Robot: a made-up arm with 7 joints.
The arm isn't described. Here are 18 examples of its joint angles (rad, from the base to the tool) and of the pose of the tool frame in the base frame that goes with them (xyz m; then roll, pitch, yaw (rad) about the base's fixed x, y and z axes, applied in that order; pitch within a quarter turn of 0, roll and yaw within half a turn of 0).
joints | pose
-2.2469 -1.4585 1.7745 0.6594 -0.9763 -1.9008 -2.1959 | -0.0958 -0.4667 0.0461 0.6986 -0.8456 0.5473
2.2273 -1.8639 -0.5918 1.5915 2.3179 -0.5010 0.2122 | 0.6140 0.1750 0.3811 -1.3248 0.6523 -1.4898
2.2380 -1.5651 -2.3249 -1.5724 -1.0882 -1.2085 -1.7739 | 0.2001 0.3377 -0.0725 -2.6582 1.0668 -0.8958
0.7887 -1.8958 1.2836 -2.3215 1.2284 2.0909 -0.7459 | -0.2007 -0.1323 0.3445 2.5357 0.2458 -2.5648
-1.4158 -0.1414 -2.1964 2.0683 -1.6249 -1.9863 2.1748 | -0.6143 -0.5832 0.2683 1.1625 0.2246 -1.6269
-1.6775 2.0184 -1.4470 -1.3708 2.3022 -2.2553 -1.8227 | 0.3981 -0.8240 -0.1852 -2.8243 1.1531 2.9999
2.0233 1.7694 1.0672 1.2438 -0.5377 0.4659 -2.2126 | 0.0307 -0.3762 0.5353 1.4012 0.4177 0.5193
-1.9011 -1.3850 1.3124 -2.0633 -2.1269 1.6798 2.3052 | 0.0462 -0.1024 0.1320 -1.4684 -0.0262 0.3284
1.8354 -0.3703 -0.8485 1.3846 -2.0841 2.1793 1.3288 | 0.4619 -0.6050 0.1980 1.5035 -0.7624 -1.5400
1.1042 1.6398 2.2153 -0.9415 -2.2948 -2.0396 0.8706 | -0.0692 -0.1987 0.0786 -1.7192 0.1498 -0.1254
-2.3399 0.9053 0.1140 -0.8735 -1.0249 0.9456 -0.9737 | 0.2564 -0.6008 0.1257 -0.0389 0.3516 -2.3713
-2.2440 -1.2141 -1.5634 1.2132 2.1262 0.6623 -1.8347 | -0.3209 -0.1252 -0.4790 -2.3328 0.6337 -2.9562
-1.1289 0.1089 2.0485 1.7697 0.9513 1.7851 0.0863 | -0.1735 -0.6073 0.0259 2.2584 1.1915 -0.7423
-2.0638 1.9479 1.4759 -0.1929 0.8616 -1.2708 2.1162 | 0.1613 0.0656 0.2407 -2.1481 -0.2729 0.5333
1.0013 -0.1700 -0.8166 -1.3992 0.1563 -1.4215 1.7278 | 0.1551 -0.2441 0.9237 -0.0985 -0.2882 -2.8447
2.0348 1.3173 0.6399 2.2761 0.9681 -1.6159 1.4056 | 0.0861 -0.5066 0.8626 -0.3341 0.5579 0.5612
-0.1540 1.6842 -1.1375 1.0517 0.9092 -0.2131 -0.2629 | -0.3092 -0.7109 -0.0675 -0.5775 -0.2173 1.4934
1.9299 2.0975 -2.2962 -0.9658 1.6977 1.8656 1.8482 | -0.1233 -0.4641 0.3439 0.6385 0.5028 1.9810
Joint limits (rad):
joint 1: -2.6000..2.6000
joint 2: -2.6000..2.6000
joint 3: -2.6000..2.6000
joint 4: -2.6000..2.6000
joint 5: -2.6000..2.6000
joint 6: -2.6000..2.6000
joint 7: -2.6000..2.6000
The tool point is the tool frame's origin. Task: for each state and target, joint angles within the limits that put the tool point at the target. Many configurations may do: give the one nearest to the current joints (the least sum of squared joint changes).
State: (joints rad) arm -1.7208 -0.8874 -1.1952 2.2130 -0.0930 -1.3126 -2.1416
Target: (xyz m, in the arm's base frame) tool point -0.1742 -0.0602 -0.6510
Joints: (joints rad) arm -2.4011 -0.9336 -0.9288 2.1675 0.3377 -1.4293 -2.5041
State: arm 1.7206 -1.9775 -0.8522 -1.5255 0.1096 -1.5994 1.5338
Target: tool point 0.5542 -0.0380 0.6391
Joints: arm 2.0070 -1.1236 -0.4429 -1.1027 0.1567 -1.1894 1.3461
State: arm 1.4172 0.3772 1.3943 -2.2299 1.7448 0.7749 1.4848
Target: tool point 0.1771 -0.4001 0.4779
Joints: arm 1.9614 0.2455 1.8321 -1.5756 1.9050 1.3058 1.2128
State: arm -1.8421 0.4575 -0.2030 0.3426 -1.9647 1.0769 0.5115
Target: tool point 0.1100 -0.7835 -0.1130
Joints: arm -1.7317 0.3045 -0.2565 0.3140 -1.9664 1.1163 0.4737
